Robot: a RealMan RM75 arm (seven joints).
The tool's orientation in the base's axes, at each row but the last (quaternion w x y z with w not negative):
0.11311 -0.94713 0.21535 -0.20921
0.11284 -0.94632 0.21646 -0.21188
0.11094 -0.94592 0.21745 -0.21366
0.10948 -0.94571 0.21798 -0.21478
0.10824 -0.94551 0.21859 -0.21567
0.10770 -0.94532 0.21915 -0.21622
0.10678 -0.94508 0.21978 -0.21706
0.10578 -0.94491 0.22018 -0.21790
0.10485 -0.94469 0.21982 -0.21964
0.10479 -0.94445 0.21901 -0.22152
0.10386 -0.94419 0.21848 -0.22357
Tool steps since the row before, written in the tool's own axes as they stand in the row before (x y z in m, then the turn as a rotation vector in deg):
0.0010 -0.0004 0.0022 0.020 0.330 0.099
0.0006 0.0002 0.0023 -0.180 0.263 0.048
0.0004 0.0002 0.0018 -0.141 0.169 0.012
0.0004 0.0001 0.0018 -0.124 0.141 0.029
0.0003 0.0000 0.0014 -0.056 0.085 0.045
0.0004 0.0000 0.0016 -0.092 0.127 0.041
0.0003 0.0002 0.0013 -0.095 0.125 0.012
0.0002 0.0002 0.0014 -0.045 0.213 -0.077
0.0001 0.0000 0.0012 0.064 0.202 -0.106
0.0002 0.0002 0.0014 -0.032 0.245 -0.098
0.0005 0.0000 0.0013 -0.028 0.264 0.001
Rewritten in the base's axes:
0.0019 0.0002 -0.0015 -0.059 -0.288 -0.181
0.0015 -0.0002 -0.0019 -0.221 -0.143 -0.186
0.0011 -0.0001 -0.0015 -0.171 -0.083 -0.112
0.0011 -0.0001 -0.0015 -0.139 -0.064 -0.112
0.0009 0.0000 -0.0011 -0.056 -0.044 -0.085
0.0011 0.0000 -0.0013 -0.103 -0.065 -0.107
0.0008 -0.0002 -0.0011 -0.118 -0.065 -0.082
0.0007 -0.0001 -0.0012 -0.150 -0.175 -0.011
0.0006 0.0001 -0.0010 -0.072 -0.218 0.058
0.0007 -0.0001 -0.0012 -0.161 -0.211 0.002
0.0010 -0.0001 -0.0010 -0.119 -0.220 -0.089

